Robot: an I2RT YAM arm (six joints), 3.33 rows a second.
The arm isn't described. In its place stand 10 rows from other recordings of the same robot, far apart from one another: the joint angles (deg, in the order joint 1, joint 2, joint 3, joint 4, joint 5, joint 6), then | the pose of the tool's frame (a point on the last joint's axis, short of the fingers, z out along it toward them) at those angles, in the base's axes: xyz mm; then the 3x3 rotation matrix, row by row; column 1 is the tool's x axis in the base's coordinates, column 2 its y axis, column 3 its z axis.
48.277, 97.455, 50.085, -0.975, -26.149, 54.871 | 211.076, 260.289, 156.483; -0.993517, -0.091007, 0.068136; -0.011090, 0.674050, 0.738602; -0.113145, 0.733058, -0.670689
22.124, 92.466, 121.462, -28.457, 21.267, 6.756 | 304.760, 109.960, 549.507; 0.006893, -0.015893, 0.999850; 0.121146, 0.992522, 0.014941; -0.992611, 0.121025, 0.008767
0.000, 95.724, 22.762, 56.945, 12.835, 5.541 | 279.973, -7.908, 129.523; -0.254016, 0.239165, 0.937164; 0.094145, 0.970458, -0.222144; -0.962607, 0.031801, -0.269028
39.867, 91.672, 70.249, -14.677, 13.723, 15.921 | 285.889, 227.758, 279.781; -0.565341, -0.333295, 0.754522; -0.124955, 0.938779, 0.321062; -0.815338, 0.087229, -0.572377
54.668, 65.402, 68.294, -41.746, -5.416, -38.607 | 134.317, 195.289, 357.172; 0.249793, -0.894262, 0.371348; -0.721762, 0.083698, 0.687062; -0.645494, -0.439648, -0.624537
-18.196, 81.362, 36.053, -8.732, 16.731, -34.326 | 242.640, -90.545, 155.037; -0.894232, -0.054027, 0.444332; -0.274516, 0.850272, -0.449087; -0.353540, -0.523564, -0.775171
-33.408, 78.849, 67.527, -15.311, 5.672, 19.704 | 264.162, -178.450, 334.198; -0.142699, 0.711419, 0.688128; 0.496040, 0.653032, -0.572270; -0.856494, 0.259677, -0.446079
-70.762, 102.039, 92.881, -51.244, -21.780, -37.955 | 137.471, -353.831, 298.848; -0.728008, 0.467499, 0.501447; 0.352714, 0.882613, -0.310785; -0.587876, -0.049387, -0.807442
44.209, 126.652, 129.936, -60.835, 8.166, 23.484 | 345.703, 329.233, 307.055; -0.808058, -0.341892, 0.479742; -0.235754, 0.933981, 0.268515; -0.539872, 0.103875, -0.835313
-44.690, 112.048, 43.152, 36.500, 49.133, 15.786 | 226.650, -262.079, 99.105; -0.117847, 0.983246, -0.139069; 0.366958, -0.087013, -0.926159; -0.922743, -0.160178, -0.350556
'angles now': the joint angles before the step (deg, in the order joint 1, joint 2, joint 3, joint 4, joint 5, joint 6). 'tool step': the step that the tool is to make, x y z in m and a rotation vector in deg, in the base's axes. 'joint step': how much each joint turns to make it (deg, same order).
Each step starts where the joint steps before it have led.
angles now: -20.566, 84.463, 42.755, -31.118, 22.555, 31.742
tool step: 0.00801, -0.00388, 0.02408, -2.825, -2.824, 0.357
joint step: 0.001, -1.864, 3.724, -1.573, 1.444, -0.957
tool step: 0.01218, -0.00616, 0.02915, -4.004, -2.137, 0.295
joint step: -0.002, -0.469, 5.742, -2.114, 2.638, -1.610
